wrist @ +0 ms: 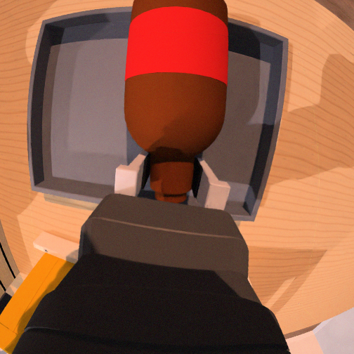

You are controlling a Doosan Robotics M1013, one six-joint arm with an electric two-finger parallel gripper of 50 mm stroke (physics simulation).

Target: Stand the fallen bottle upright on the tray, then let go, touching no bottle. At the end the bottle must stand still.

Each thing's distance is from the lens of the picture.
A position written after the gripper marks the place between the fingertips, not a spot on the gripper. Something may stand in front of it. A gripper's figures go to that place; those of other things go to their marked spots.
gripper (171,165): 16 cm
brown bottle (176,70): 10 cm
